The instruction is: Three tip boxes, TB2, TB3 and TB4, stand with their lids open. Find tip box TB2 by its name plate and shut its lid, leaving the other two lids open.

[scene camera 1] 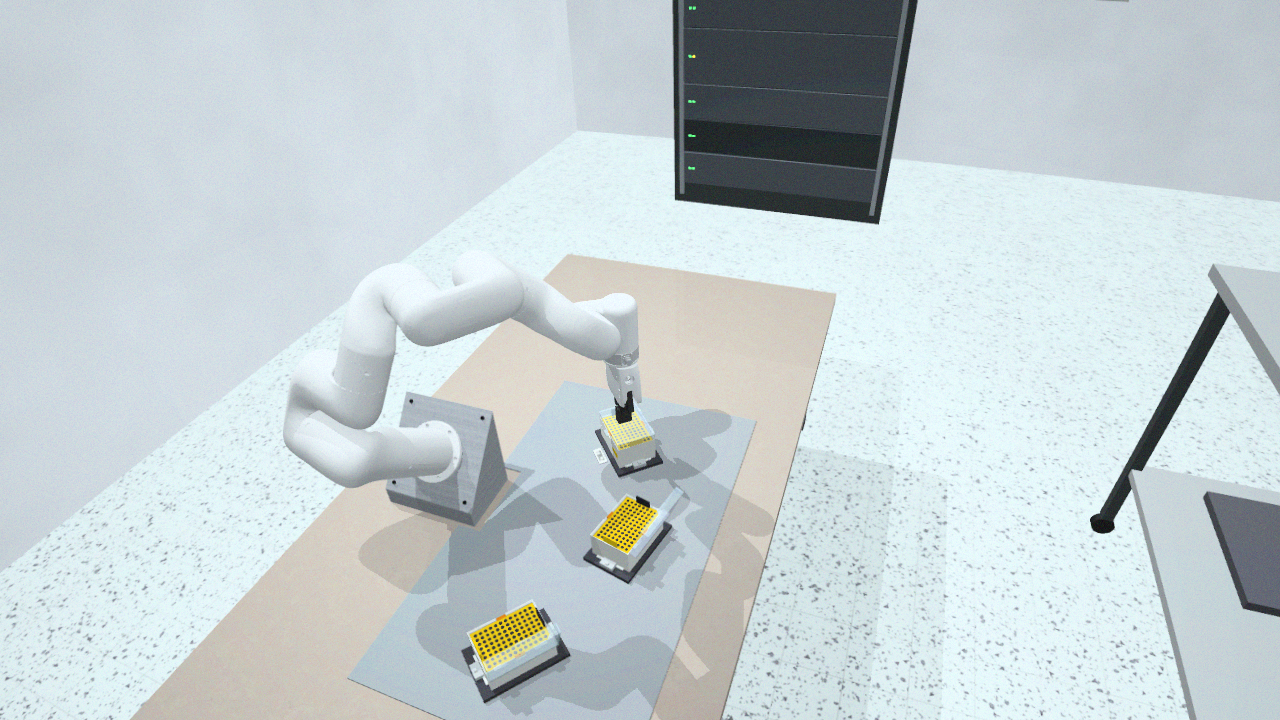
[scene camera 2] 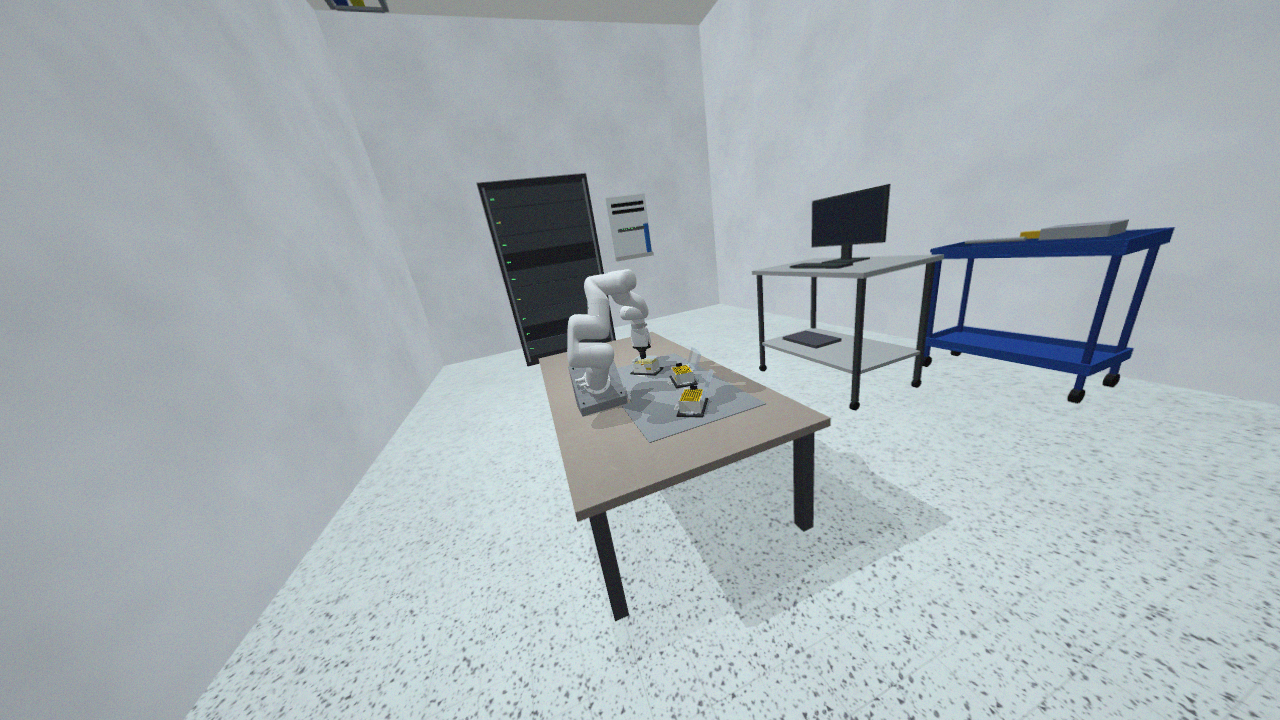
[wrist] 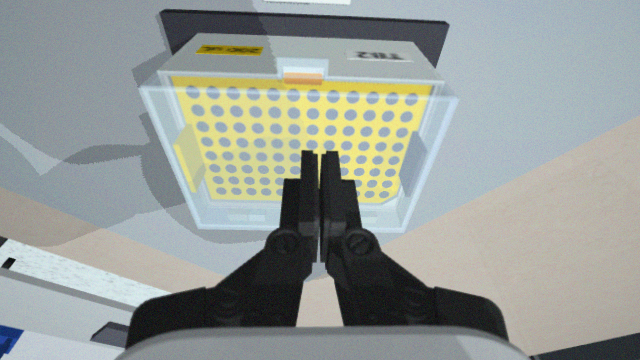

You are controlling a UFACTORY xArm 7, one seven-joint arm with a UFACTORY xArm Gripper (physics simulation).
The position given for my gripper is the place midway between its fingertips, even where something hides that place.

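You can see my gripper [scene camera 1: 623, 420] here, and the wrist view has it too, at [wrist: 318, 173]. There's also a grey mat [wrist: 85, 145].
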